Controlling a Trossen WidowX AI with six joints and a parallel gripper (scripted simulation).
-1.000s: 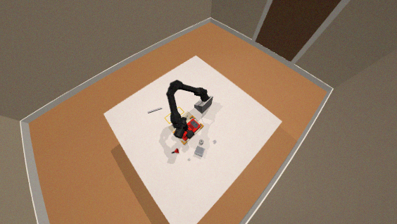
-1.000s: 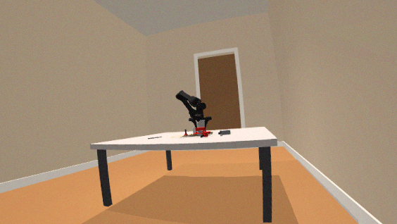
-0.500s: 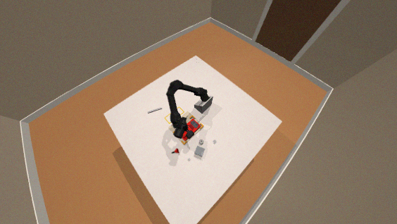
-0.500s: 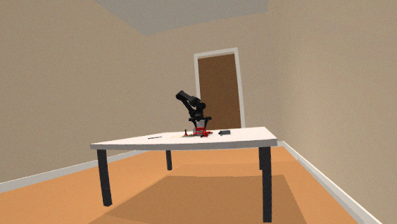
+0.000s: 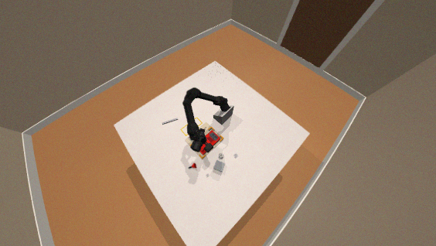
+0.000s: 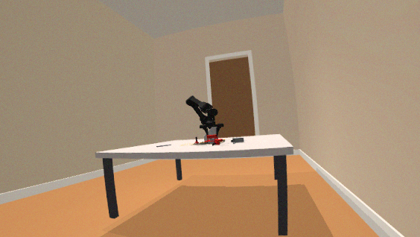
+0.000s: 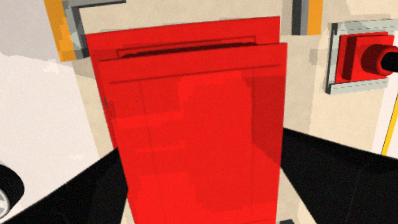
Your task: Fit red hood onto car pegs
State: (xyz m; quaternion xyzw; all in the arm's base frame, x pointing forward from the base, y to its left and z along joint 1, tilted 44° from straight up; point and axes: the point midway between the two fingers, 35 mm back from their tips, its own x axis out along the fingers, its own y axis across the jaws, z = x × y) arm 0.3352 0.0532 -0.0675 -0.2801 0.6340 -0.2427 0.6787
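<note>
Right now my gripper tip is right at the red hood. From my gripper tip the other things lie so: thin grey rod 40 cm to the right, 8 cm ahead, 5 cm below; grey engine block 3 cm below; tiny grey piece 24 cm to the left, 14 cm behind, 5 cm below.
</note>
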